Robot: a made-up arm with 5 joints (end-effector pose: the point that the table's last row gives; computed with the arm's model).
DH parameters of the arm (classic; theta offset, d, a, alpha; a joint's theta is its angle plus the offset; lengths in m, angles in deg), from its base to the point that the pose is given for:
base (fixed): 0 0.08 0 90
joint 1: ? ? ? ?
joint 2: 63.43 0.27 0.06 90
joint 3: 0 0.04 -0.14 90
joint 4: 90 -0.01 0.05 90
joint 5: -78.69 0 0.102 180
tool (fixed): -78.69 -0.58 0 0
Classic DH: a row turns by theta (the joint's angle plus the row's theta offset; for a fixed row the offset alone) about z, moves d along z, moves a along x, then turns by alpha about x.
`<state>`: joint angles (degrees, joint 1 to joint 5).
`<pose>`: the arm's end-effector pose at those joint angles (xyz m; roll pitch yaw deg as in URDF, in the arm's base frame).
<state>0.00 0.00 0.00 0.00 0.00</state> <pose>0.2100 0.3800 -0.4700 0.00 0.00 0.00</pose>
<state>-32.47 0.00 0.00 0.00 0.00</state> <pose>-0.1181 0.3800 -0.4968 0.00 32.47 0.00</pose>
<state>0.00 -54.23 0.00 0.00 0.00</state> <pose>0.5700 0.3800 -0.1730 0.00 -54.23 0.00</pose>
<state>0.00 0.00 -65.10 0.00 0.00</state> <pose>0.2100 -0.0828 -0.3151 -65.10 0.00 0.00</pose>
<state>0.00 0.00 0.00 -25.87 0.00</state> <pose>-0.0501 0.3800 -0.4424 0.00 25.87 0.00</pose>
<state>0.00 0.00 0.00 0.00 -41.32</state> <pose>0.1390 0.3683 -0.4700 0.00 0.00 41.32</pose>
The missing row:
joint 1: -26.57 0 0.1118 180
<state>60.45 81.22 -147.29 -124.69 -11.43</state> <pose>-0.5130 0.4077 -0.1430 -76.75 -47.03 -117.92</pose>
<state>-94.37 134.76 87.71 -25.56 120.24</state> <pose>0.1077 0.7051 -0.0003 71.94 -12.45 -14.93</pose>
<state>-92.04 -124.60 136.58 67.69 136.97</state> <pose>0.5324 0.3150 0.2087 -137.44 7.51 104.36</pose>
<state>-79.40 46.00 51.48 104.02 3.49</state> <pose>-0.1690 0.0604 -0.6461 -27.73 7.16 -53.31</pose>
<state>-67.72 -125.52 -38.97 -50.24 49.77</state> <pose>0.1276 0.1035 -0.4914 -2.90 -23.56 -81.19</pose>
